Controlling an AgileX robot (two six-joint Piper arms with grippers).
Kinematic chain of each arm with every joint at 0, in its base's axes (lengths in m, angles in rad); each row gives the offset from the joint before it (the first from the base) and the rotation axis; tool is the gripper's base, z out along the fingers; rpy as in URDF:
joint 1: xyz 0 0 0.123 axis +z
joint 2: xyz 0 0 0 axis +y
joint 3: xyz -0.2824 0 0.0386 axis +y
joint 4: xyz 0.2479 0 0.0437 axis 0.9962 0 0.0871
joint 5: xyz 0 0 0 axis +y
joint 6: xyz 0.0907 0 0.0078 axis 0.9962 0 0.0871
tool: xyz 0 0 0 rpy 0 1.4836 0
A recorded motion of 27 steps. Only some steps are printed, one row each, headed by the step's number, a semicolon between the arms.
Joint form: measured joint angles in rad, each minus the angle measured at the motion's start. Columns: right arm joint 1, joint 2, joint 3, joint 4, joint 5, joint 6; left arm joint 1, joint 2, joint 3, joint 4, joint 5, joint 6.
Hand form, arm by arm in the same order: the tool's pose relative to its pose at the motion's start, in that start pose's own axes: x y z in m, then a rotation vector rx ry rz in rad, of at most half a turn. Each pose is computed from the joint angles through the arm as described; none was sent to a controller.
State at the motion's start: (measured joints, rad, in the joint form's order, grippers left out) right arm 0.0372 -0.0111 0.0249 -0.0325 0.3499 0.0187; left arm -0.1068 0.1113 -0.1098 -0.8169 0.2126 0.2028
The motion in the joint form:
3: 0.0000 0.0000 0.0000 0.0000 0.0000 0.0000; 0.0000 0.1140 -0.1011 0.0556 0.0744 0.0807
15: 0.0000 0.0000 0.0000 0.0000 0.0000 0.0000; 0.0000 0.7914 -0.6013 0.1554 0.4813 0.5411
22: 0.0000 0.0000 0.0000 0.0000 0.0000 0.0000; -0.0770 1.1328 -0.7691 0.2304 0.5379 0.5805
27: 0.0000 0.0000 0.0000 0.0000 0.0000 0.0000; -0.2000 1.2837 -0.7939 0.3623 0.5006 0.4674
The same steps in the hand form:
3: 0.0000 0.0000 0.0000 0.0000 0.0000 0.0000; -0.0163 -0.0143 0.0081 -0.0019 0.0865 0.1323
15: 0.0000 0.0000 0.0000 0.0000 0.0000 0.0000; -0.0690 -0.0539 0.1074 0.1191 0.6469 0.6062
22: 0.0000 0.0000 0.0000 0.0000 0.0000 0.0000; -0.0489 -0.0478 0.1782 0.1715 0.9060 0.6699
27: 0.0000 0.0000 0.0000 0.0000 0.0000 0.0000; -0.0091 -0.0478 0.2040 0.1590 1.0607 0.7190

